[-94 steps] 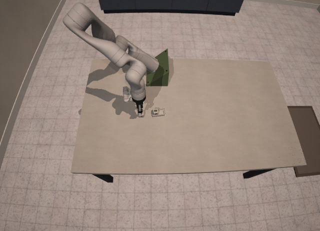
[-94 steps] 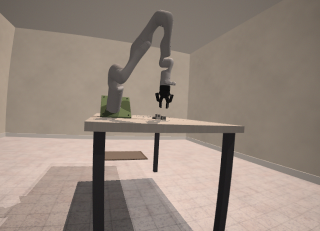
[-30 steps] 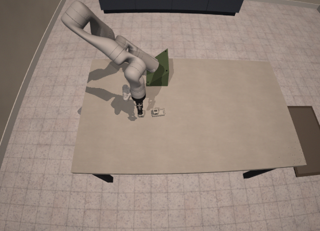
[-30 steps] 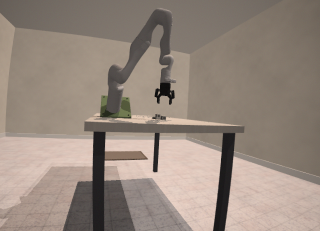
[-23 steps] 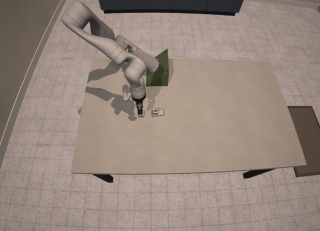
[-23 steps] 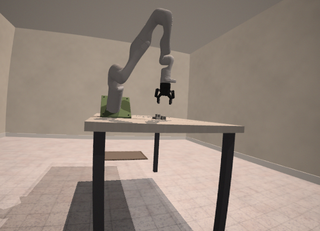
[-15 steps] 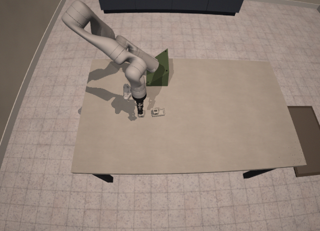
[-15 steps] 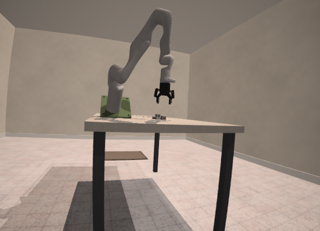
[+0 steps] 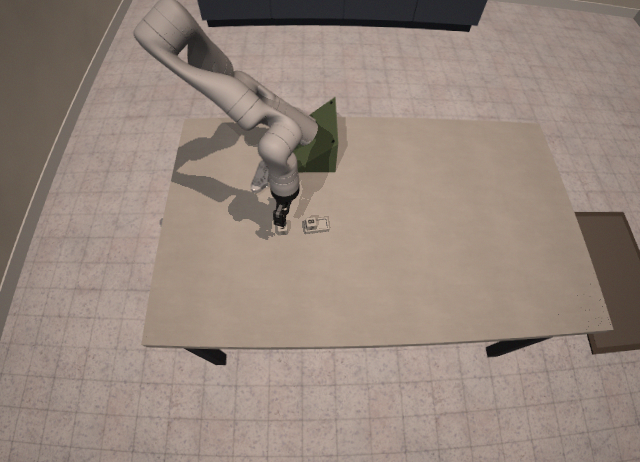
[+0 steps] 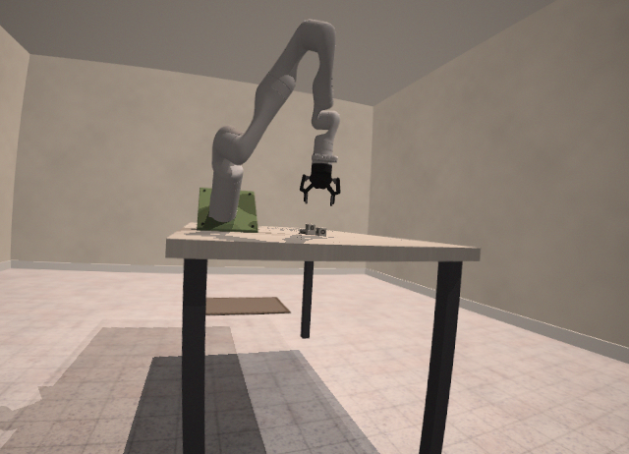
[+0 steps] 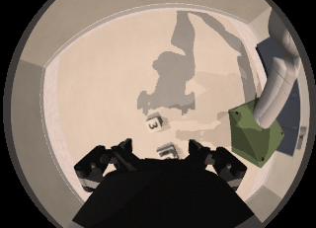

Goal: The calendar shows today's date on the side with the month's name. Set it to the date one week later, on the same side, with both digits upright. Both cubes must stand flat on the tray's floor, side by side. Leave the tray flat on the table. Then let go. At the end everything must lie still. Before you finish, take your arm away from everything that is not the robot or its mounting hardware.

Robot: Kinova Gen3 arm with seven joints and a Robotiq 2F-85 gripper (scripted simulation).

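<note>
Right now the white tray is 110 mm below my hand, 80 mm to the left of it and 10 mm behind it.
</note>
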